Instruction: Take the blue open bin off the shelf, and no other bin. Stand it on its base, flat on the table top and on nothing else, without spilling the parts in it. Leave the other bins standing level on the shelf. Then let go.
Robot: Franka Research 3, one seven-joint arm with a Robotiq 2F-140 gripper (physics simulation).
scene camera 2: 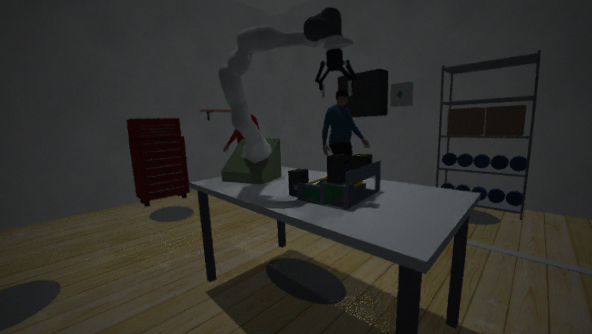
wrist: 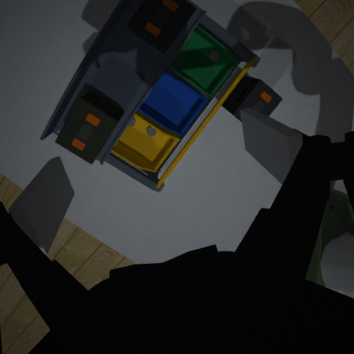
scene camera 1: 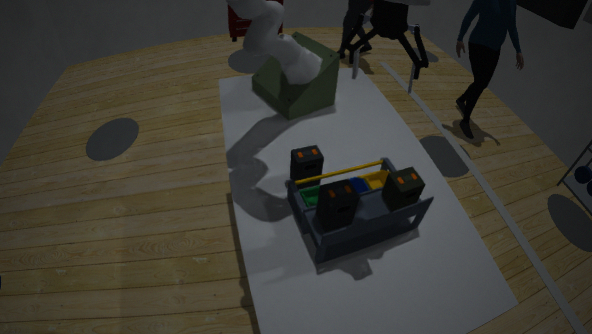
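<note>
The blue open bin [scene camera 1: 358,185] [wrist: 175,103] stands in the shelf [scene camera 1: 370,242] [scene camera 2: 363,175] [wrist: 119,80], between the green bin [scene camera 1: 310,196] [scene camera 2: 311,193] [wrist: 205,60] and the yellow bin [scene camera 1: 376,180] [wrist: 145,145]. A yellow bar [scene camera 1: 340,172] [wrist: 206,125] runs along the bins' open side. Round grey shapes show in the green and yellow bins; parts in the blue bin cannot be made out. My gripper [scene camera 1: 383,85] [scene camera 2: 337,89] [wrist: 153,152] is open and empty, high above the table and apart from the shelf.
Two dark boxes with orange marks [scene camera 1: 337,202] [scene camera 1: 404,187] [wrist: 162,22] [wrist: 90,127] stand on the shelf's upper board. A third dark box [scene camera 1: 306,162] [scene camera 2: 298,182] [wrist: 252,97] stands on the table [scene camera 1: 400,285] [scene camera 2: 400,215] beside the green bin's end. The green arm mount [scene camera 1: 320,95] [scene camera 2: 272,162] is behind.
</note>
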